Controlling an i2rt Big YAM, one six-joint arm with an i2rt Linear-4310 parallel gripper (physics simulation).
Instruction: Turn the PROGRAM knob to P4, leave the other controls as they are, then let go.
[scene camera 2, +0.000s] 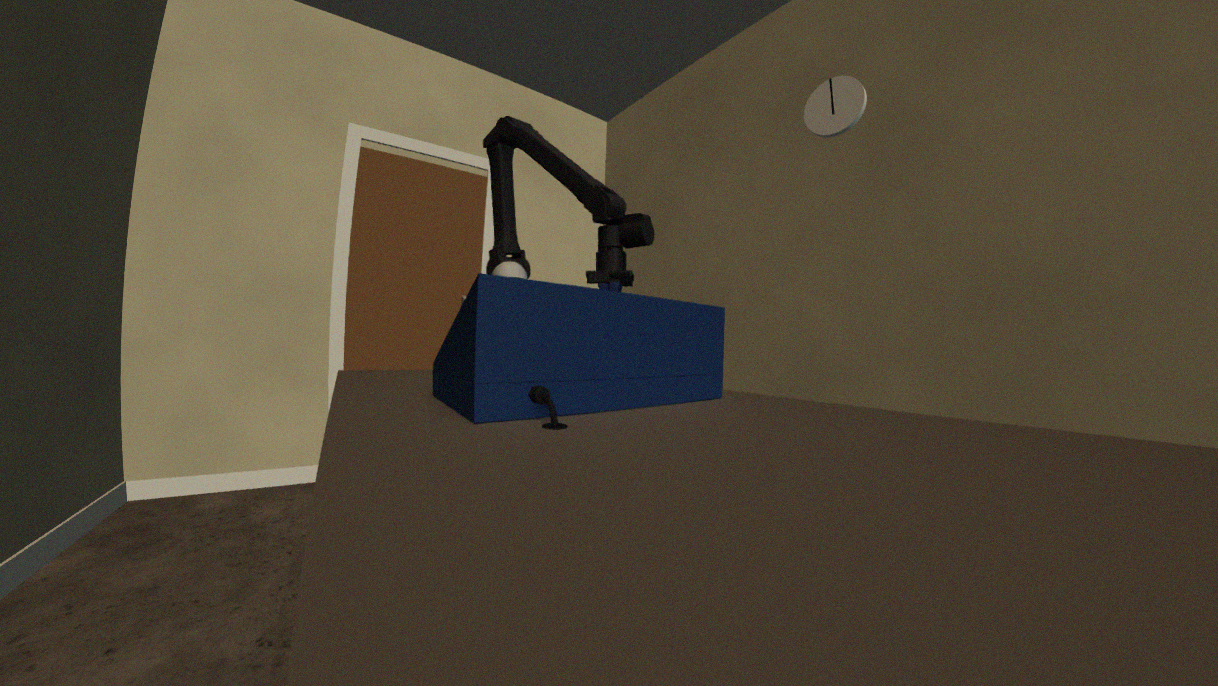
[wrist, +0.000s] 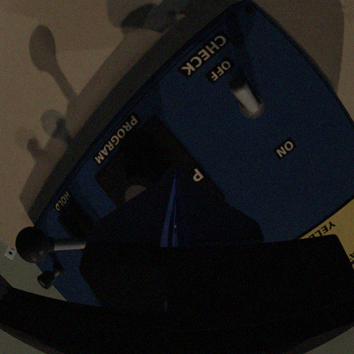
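Note:
My gripper (scene camera 2: 610, 287) (wrist: 175, 175) is shut, with nothing seen between its blue fingers. In the wrist view its tips are over the dark PROGRAM plate (wrist: 152, 137) on the blue console (scene camera 2: 596, 349) (wrist: 300, 105). The PROGRAM knob is mostly lost in the dark and behind the fingers; a grey rounded patch shows beside them. A letter P (wrist: 198, 175) shows right of the tips; any digit after it is hidden, so the knob's setting cannot be read. Whether the tips touch the knob cannot be told. In scene camera 2 the fingertips are hidden behind the console's top edge.
The CHECK toggle (wrist: 248, 100) leans toward OFF. A dark HOLD control (wrist: 75, 220) lies left of PROGRAM. A black ball-ended lever (wrist: 35, 245) and a smaller black knob (wrist: 46, 279) stand at lower left. A small black stalk (scene camera 2: 549, 407) stands before the console on the table (scene camera 2: 681, 528).

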